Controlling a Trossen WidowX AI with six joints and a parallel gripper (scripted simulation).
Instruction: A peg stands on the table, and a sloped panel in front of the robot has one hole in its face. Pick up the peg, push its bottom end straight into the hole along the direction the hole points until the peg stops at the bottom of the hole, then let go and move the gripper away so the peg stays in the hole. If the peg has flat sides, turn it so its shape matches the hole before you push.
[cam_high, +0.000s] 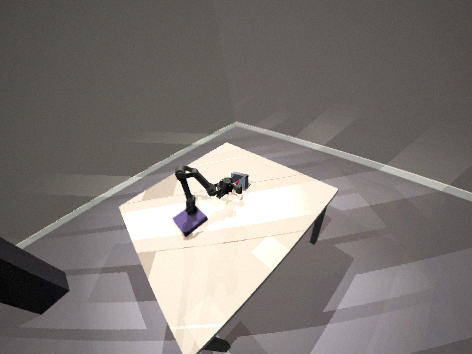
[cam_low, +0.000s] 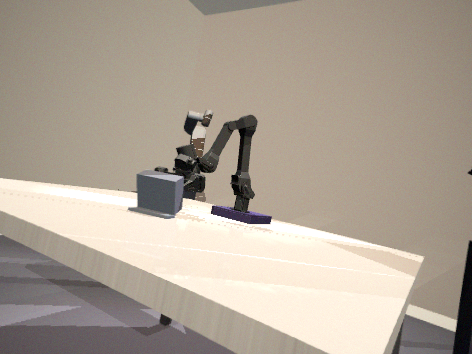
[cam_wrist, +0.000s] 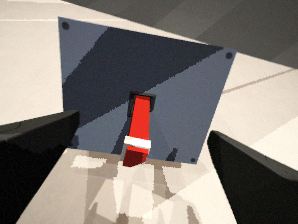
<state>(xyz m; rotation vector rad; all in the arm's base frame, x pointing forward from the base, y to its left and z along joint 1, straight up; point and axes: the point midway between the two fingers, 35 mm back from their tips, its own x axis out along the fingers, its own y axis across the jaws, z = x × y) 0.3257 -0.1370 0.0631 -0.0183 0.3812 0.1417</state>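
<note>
The red peg is right at my gripper tip. From my gripper tip the other things lie so: sloped panel: 6 cm ahead, 1 cm to the left, 2 cm below.
</note>
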